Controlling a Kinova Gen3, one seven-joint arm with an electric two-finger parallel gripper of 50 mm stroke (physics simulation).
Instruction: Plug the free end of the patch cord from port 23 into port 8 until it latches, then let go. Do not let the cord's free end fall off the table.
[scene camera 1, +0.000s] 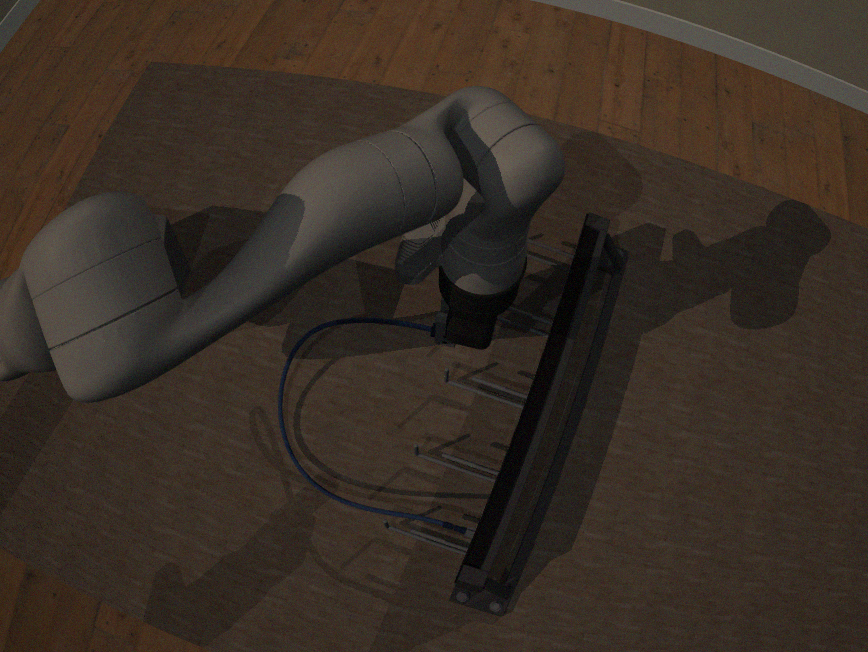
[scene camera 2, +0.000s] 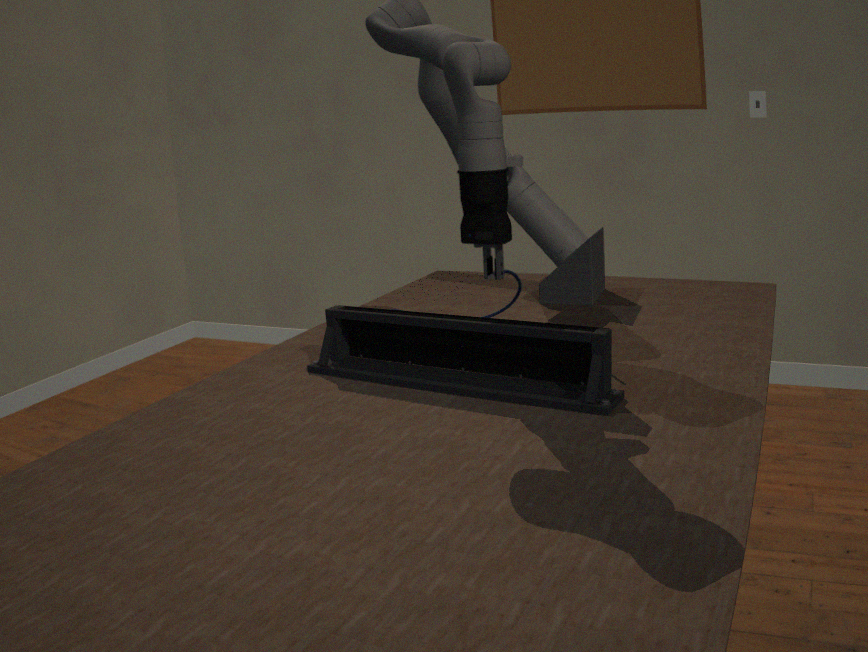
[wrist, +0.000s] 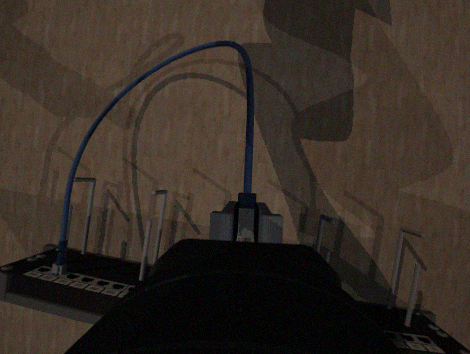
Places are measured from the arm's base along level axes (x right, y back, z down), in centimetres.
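Where they show: gripper, fingertip midpoint: (scene camera 1: 447, 334) (scene camera 2: 494, 278) (wrist: 246, 216); arm's base, link origin: (scene camera 2: 573, 253).
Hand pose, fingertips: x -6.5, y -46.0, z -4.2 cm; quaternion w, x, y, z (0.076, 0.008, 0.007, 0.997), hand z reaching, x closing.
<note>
Things, the pixels of their top centre, and the offset from my fingertips. "pt": a spot on its surface instead. Level surfaces: height alone.
- patch panel, top centre: (wrist: 224, 303) (scene camera 1: 519, 378) (scene camera 2: 465, 312) dx +0.3, dy -8.8, dz +3.7 cm
- cord's free end, surface spot: (wrist: 246, 215) pt dx +0.0, dy +0.2, dz -1.1 cm
- guide, surface spot: (wrist: 321, 235) pt dx -9.6, dy -2.2, dz +12.0 cm
- brown table, surface height: dz +13.8 cm
The blue patch cord (scene camera 1: 281, 403) (scene camera 2: 519, 291) (wrist: 107, 112) arches from the panel's near end in scene camera 1 to my gripper. Its fixed plug (scene camera 1: 456, 528) (wrist: 60, 262) sits in a port near one end of the patch panel (scene camera 1: 484, 506) (scene camera 2: 470, 324) (wrist: 55, 307). My gripper (scene camera 2: 493, 270) (wrist: 246, 216) is shut on the plug at the cord's free end (wrist: 246, 215). It holds the plug above the table, on the port side of the panel and apart from it. In the wrist view the gripper body hides the middle ports; port 8 cannot be made out.
Thin metal cable guides (scene camera 1: 484, 393) (wrist: 160, 220) stick out from the panel's port side, in several places along it. In the wrist view one guide (wrist: 325, 235) stands right of the fingers and another (wrist: 397, 265) farther right. The panel stands on the brown table (scene camera 1: 701, 491) (scene camera 2: 350, 526).
</note>
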